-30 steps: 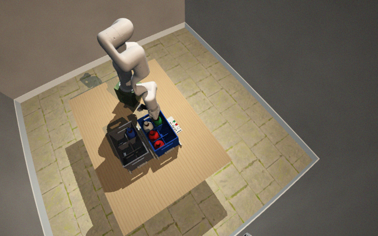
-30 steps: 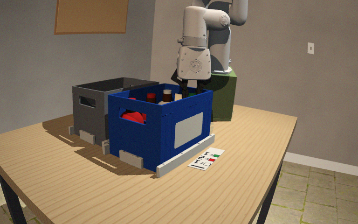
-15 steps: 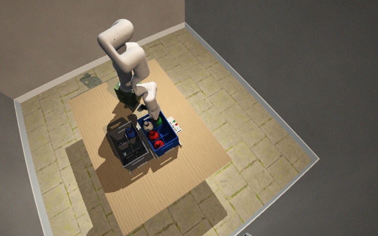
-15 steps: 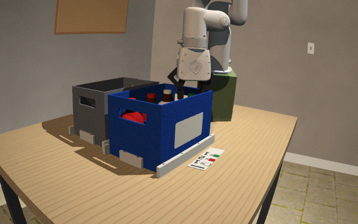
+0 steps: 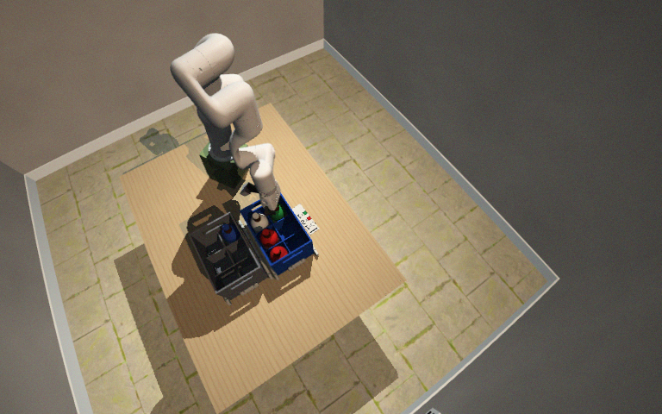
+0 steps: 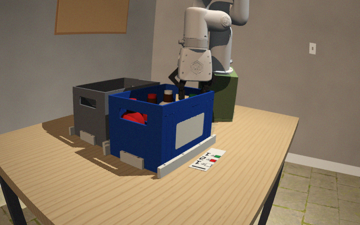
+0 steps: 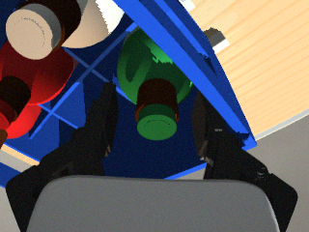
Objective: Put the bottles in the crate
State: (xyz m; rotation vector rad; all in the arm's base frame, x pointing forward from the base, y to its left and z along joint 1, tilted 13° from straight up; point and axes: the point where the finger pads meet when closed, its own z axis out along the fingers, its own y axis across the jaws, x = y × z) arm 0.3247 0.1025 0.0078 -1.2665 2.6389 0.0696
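Now: hand 7 cm above the green-label bottle. Round my hand: red bottle 10 cm ahead, 7 cm to the right, 7 cm below; then white-label bottle 9 cm to the right, 7 cm below, 1 cm ahead; then blue crate 9 cm ahead, 7 cm below, 3 cm to the right.
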